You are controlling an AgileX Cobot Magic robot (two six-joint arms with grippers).
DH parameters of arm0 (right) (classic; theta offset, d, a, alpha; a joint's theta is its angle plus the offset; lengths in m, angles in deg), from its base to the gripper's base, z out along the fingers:
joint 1: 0 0.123 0 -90
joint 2: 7.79 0 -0.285 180
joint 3: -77.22 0 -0.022 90
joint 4: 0 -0.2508 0 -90
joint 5: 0 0 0.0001 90
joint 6: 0 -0.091 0 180
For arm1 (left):
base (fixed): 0 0 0 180
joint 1: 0 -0.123 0 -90
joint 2: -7.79 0 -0.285 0
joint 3: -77.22 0 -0.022 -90
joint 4: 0 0.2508 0 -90
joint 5: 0 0 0.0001 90
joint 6: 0 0.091 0 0
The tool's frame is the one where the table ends.
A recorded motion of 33 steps. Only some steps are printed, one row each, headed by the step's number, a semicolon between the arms.
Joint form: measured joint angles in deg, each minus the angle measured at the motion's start. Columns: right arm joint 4, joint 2, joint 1, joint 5, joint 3, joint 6; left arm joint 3, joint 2, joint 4, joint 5, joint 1, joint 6.
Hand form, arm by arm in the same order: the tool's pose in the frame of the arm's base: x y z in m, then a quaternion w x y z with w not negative. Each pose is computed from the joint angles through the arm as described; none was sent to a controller.
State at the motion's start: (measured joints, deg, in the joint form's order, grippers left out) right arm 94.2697 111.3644 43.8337 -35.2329 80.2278 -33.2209; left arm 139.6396 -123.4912 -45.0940 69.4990 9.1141 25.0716
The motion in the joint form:
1: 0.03 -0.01 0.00 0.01 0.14 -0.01; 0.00 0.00 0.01 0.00 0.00 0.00
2: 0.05 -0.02 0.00 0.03 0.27 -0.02; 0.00 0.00 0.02 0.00 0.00 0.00
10: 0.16 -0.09 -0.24 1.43 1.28 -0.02; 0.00 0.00 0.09 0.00 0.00 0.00
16: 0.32 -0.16 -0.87 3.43 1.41 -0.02; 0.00 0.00 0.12 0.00 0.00 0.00
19: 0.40 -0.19 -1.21 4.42 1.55 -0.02; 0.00 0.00 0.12 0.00 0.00 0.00
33: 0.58 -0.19 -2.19 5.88 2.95 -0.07; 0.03 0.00 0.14 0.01 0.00 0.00
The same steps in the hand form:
1: 0.3554 0.2686 0.2527 0.48009 -0.53386 0.61204 -0.33154; 0.4499 -0.1333 0.4034 0.37831 0.25578 0.82453 -0.33408
2: 0.3556 0.2688 0.2535 0.48118 -0.53327 0.61177 -0.33140; 0.4499 -0.1333 0.4034 0.37831 0.25579 0.82456 -0.33400
10: 0.3576 0.2707 0.2589 0.49095 -0.53356 0.60822 -0.32305; 0.4500 -0.1333 0.4034 0.37831 0.25585 0.82477 -0.33343
16: 0.3599 0.2698 0.2593 0.49456 -0.53911 0.60574 -0.31282; 0.4500 -0.1332 0.4033 0.37831 0.25587 0.82486 -0.33318
19: 0.3613 0.2693 0.2599 0.49675 -0.54134 0.60448 -0.30787; 0.4500 -0.1332 0.4033 0.37831 0.25587 0.82486 -0.33318
33: 0.3673 0.2670 0.2671 0.50703 -0.53642 0.60292 -0.30276; 0.4500 -0.1332 0.4034 0.37846 0.25600 0.82483 -0.33300

